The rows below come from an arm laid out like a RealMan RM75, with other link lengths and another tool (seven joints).
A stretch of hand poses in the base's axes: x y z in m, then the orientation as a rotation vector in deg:
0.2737, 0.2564, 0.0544, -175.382, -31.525, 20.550
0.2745, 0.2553, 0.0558, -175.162, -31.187, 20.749
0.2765, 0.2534, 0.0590, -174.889, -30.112, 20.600
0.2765, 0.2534, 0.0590, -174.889, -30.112, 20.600
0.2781, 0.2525, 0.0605, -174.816, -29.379, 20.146
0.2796, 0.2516, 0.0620, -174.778, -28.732, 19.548
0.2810, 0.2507, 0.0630, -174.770, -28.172, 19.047
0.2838, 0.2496, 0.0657, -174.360, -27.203, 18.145
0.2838, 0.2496, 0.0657, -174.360, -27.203, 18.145
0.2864, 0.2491, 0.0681, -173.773, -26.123, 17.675
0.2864, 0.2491, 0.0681, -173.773, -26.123, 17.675
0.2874, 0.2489, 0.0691, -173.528, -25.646, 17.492
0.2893, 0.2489, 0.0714, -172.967, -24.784, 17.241
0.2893, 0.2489, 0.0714, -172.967, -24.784, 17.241
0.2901, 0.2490, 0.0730, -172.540, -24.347, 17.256
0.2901, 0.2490, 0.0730, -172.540, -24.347, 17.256
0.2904, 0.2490, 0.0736, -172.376, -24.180, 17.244
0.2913, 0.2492, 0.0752, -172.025, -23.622, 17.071
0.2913, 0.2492, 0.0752, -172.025, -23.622, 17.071
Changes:
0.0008, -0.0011, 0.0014, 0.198, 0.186, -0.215
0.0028, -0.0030, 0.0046, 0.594, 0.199, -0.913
0.0028, -0.0030, 0.0046, 0.594, 0.199, -0.913
0.0044, -0.0039, 0.0061, 0.830, -0.035, -1.395
0.0059, -0.0048, 0.0076, 1.054, -0.370, -1.825
0.0073, -0.0057, 0.0086, 1.217, -0.657, -2.197
0.0101, -0.0068, 0.0113, 1.880, -1.082, -2.847
0.0101, -0.0068, 0.0113, 1.880, -1.082, -2.847
0.0127, -0.0073, 0.0137, 2.623, -1.201, -3.568
0.0127, -0.0073, 0.0137, 2.623, -1.201, -3.568
0.0137, -0.0075, 0.0147, 2.930, -1.243, -3.888
0.0156, -0.0075, 0.0170, 3.579, -1.242, -4.468
0.0156, -0.0075, 0.0170, 3.579, -1.242, -4.468
0.0164, -0.0074, 0.0186, 4.014, -1.120, -4.764
0.0164, -0.0074, 0.0186, 4.014, -1.120, -4.764
0.0167, -0.0074, 0.0192, 4.185, -1.084, -4.878
0.0176, -0.0072, 0.0208, 4.592, -1.094, -5.257
0.0176, -0.0072, 0.0208, 4.592, -1.094, -5.257

